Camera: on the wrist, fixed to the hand. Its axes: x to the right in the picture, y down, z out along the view.
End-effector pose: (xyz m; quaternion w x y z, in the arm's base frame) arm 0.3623 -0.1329 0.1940 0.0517 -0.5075 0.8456 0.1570
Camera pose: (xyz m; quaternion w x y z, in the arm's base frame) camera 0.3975 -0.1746 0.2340 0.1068 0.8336 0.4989 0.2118
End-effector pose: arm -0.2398 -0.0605 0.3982 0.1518 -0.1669 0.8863 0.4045
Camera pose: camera -0.2376 -0.1280 0.4015 0.1116 -0.9597 -0.1449 -0.2134
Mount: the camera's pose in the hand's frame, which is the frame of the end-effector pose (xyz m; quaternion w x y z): 0.0084 -0.0404 -0.0536 0.0376 -0.0035 -0.3029 0.9523
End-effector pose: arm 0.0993 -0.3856 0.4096 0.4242 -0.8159 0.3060 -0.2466
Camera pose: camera 0.0813 -0.4023 0.4727 0.3406 0.1845 0.6608 0.6429
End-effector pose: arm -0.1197 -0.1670 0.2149 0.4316 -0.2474 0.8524 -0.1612
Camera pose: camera -0.1562 -0.2018 0.2600 0.4270 0.7521 0.1375 0.4828
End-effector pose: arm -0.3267 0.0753 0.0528 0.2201 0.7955 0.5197 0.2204
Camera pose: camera -0.3842 0.1042 0.0736 0.0414 -0.5908 0.8055 0.0212
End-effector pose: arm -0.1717 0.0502 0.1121 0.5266 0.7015 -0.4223 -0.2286
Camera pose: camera -0.1119 0.0760 0.0938 0.1120 -0.4469 -0.8426 0.2789
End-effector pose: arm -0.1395 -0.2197 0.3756 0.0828 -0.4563 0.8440 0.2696
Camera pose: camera -0.1057 -0.2719 0.4021 0.0004 0.8679 0.4402 0.2301
